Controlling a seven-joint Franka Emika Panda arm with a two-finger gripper.
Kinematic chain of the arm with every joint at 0, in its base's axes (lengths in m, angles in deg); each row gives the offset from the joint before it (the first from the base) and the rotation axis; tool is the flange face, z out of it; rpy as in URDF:
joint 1: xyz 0 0 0.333 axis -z
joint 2: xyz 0 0 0 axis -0.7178 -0.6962 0
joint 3: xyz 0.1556 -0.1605 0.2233 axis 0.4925 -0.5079 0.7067
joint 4: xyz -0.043 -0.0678 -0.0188 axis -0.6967 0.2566 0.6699
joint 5: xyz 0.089 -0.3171 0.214 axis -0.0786 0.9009 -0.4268
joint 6: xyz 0 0 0 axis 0.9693 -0.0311 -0.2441
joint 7: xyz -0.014 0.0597 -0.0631 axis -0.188 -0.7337 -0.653
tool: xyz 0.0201 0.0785 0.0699 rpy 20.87 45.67 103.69
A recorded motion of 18 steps. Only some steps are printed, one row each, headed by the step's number.
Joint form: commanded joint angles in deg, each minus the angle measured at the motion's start. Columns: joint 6, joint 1, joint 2, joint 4, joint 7, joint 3, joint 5.
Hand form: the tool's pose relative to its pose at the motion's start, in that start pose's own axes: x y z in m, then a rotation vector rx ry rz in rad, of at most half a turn. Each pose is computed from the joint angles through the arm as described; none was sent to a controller.
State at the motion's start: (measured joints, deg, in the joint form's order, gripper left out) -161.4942 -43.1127 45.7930 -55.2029 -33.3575 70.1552 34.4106
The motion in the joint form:
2: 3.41 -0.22 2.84 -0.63 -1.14 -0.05 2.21
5: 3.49 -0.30 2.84 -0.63 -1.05 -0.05 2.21
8: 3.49 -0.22 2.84 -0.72 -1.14 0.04 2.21
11: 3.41 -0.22 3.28 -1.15 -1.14 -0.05 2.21
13: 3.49 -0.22 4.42 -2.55 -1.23 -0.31 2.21
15: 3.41 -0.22 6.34 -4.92 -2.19 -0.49 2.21
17: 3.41 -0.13 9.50 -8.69 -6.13 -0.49 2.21
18: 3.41 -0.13 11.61 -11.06 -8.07 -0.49 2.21
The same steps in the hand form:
2: -0.0151 0.0145 -0.0171 -0.0428 0.0040 0.0183
5: -0.0156 0.0140 -0.0170 -0.0435 0.0028 0.0153
8: -0.0157 0.0139 -0.0163 -0.0445 0.0016 0.0166
11: -0.0171 0.0159 -0.0170 -0.0434 0.0027 0.0182
13: -0.0213 0.0218 -0.0159 -0.0463 -0.0028 0.0240
15: -0.0294 0.0294 -0.0142 -0.0492 -0.0085 0.0433
17: -0.0441 0.0403 -0.0114 -0.0546 -0.0163 0.1127
18: -0.0542 0.0471 -0.0103 -0.0569 -0.0196 0.1461

